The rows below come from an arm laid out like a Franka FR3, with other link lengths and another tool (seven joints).
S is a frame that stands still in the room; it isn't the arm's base.
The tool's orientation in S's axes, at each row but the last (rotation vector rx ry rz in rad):
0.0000, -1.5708, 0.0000
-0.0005, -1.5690, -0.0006
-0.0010, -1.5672, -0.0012
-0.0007, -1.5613, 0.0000
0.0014, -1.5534, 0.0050
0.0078, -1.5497, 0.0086
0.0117, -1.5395, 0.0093
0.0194, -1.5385, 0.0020
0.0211, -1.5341, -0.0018
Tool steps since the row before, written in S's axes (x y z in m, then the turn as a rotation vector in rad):
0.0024, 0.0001, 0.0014, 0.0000, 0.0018, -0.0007
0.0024, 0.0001, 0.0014, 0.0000, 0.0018, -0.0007
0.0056, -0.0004, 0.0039, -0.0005, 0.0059, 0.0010
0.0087, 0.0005, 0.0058, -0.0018, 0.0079, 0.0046
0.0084, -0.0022, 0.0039, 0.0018, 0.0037, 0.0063
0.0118, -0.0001, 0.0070, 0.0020, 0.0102, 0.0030
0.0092, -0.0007, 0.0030, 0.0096, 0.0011, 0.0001
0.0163, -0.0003, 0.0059, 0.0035, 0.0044, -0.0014
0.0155, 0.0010, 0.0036, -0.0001, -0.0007, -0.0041
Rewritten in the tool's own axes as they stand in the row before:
0.0014, 0.0001, -0.0024, -0.0007, 0.0018, 0.0000
0.0014, 0.0001, -0.0024, -0.0007, 0.0018, 0.0000
0.0039, -0.0004, -0.0056, 0.0010, 0.0059, 0.0005
0.0059, 0.0005, -0.0086, 0.0046, 0.0079, 0.0018
0.0040, -0.0022, -0.0083, 0.0063, 0.0037, -0.0017
0.0072, -0.0002, -0.0116, 0.0030, 0.0102, -0.0020
0.0033, -0.0008, -0.0091, 0.0004, 0.0010, -0.0096
0.0064, -0.0005, -0.0161, -0.0013, 0.0043, -0.0036
0.0042, 0.0009, -0.0154, -0.0041, -0.0008, 0.0000

